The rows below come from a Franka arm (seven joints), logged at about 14 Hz.
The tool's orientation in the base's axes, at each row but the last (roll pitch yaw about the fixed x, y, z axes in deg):
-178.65, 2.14, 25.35
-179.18, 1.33, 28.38
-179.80, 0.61, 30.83
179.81, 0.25, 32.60
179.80, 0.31, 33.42
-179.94, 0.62, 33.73
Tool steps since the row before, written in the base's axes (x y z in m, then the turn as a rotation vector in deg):
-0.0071, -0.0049, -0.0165, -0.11, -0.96, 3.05
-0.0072, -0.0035, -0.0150, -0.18, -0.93, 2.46
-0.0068, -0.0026, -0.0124, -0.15, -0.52, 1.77
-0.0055, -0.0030, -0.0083, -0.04, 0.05, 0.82
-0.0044, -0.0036, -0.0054, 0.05, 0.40, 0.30
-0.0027, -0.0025, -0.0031, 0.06, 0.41, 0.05
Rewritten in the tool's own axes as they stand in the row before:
-0.0079, 0.0018, 0.0168, -0.62, 0.75, -3.05
-0.0076, -0.0001, 0.0152, -0.66, 0.70, -2.46
-0.0070, -0.0012, 0.0125, -0.41, 0.36, -1.77
-0.0062, -0.0005, 0.0083, -0.01, -0.06, -0.82
-0.0056, 0.0006, 0.0054, 0.26, -0.31, -0.30
-0.0036, 0.0006, 0.0031, 0.28, -0.31, -0.05

